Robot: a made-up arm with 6 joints.
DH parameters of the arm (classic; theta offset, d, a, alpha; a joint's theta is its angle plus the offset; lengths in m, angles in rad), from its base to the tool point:
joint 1: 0 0.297 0 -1.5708
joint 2: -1.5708 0 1.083 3.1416
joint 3: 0 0 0 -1.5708
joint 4: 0 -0.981 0 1.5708
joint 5: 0 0.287 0 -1.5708
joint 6: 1.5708 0 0 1.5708
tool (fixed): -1.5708 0 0 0
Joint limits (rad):
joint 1: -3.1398..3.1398
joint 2: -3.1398..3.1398
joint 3: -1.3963..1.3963
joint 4: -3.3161..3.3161
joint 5: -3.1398..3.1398
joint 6: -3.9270..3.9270
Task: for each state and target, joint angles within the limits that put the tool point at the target. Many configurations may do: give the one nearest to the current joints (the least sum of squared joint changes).
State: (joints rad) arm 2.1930 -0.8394 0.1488 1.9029 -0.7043 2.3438
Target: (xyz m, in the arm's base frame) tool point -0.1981 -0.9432 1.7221
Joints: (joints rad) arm 1.5145 -1.1781 0.0980 2.0994 -0.7043 2.3438
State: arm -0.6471 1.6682 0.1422 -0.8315 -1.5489 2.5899
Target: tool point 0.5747 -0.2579 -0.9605
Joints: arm -0.1852 1.8864 0.1362 -1.0303 -1.5489 2.5899
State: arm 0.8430 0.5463 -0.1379 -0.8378 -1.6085 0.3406
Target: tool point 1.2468 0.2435 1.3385
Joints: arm 0.3732 0.2362 0.4007 -0.6535 -1.6085 0.3406
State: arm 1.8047 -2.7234 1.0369 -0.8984 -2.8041 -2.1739
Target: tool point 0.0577 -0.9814 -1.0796
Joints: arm 1.4820 -3.1378 0.5458 -1.0433 -2.8041 -2.1739
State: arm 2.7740 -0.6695 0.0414 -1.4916 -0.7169 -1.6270
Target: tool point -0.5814 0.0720 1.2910
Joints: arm 3.0028 -0.4146 -0.1275 -1.6025 -0.7169 -1.6270
